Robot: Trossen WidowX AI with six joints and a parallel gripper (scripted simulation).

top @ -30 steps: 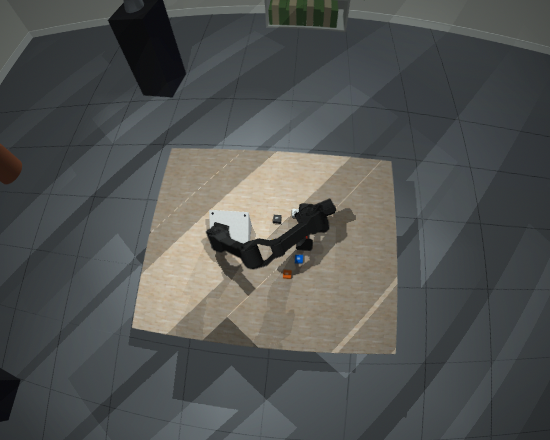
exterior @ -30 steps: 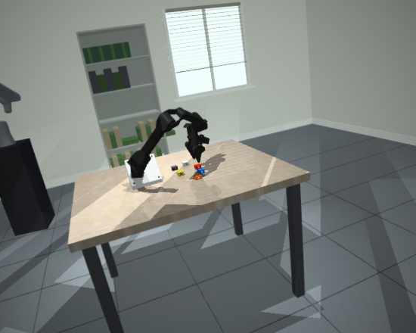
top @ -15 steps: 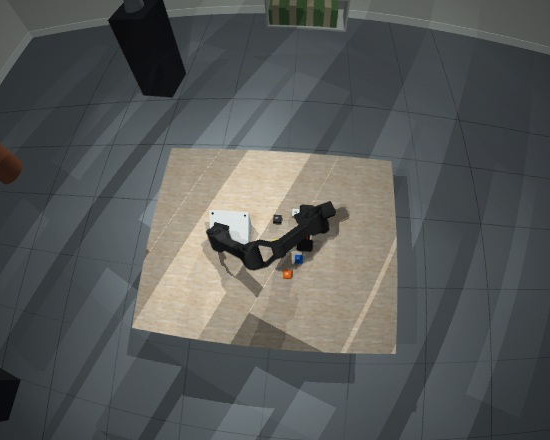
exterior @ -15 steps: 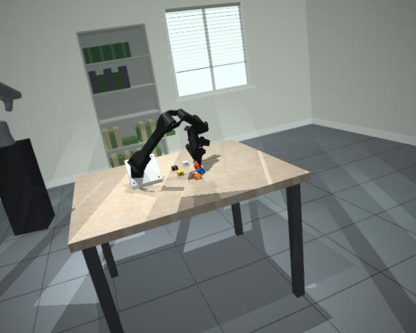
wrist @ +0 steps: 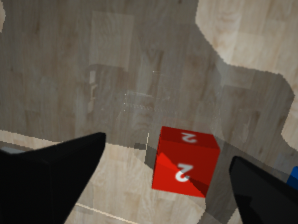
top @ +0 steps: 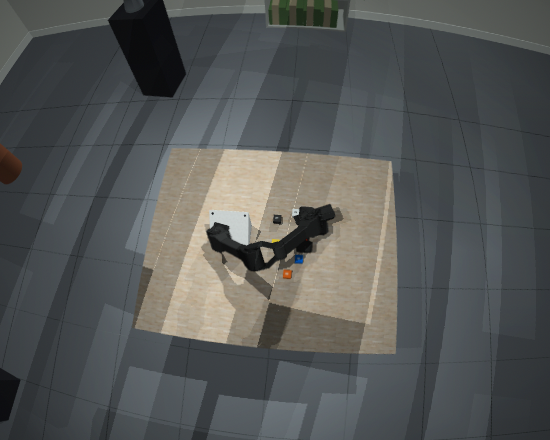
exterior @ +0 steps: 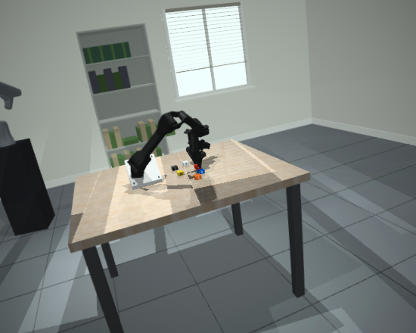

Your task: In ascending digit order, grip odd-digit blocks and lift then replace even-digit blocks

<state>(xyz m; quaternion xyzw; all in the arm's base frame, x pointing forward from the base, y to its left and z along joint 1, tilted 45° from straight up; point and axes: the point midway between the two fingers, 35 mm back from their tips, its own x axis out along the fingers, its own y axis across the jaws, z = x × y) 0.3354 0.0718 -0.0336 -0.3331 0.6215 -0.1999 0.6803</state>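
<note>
Right now the white block is 60 mm behind my gripper tip and 100 mm to the left of it. Round my gripper tip: yellow block (110 mm behind, 60 mm to the right); red block (10 mm to the right); blue block (100 mm to the right).
</note>
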